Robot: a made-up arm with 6 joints.
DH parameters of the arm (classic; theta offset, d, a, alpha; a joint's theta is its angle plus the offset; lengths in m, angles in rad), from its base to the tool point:
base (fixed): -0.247 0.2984 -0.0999 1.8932
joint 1: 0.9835 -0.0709 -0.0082 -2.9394
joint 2: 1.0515 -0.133 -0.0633 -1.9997
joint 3: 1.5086 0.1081 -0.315 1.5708
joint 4: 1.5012 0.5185 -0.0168 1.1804
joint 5: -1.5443 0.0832 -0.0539 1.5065
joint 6: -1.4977 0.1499 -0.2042 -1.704
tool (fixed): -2.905 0.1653 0 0
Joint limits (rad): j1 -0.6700..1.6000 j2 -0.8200..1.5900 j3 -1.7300..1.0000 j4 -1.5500..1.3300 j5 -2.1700..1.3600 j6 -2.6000..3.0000
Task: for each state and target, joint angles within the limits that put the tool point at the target. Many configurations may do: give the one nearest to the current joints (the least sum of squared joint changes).
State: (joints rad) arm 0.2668 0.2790 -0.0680 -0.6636 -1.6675 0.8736
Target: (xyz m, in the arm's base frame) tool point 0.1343 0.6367 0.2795
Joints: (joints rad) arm 0.0934 0.3898 -0.9582 -0.9951 -1.8974 0.8130
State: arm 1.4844 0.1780 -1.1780 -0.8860 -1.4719 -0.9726
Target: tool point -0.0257 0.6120 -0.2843
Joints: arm 1.4545 0.2286 -1.5970 -1.0463 -1.5264 -1.0639
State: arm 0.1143 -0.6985 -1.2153 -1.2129 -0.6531 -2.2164
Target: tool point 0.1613 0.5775 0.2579
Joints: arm 0.1858 -0.8200 -0.6537 -0.9191 -0.3408 -1.7618
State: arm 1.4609 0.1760 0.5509 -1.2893 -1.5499 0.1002
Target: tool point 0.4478 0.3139 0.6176
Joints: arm 1.0576 0.6117 0.0222 -1.0090 -1.0500 -0.2526
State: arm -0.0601 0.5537 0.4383 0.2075 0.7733 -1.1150
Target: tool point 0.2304 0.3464 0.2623
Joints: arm 0.2125 0.2110 0.0848 0.0153 0.3015 -2.0018
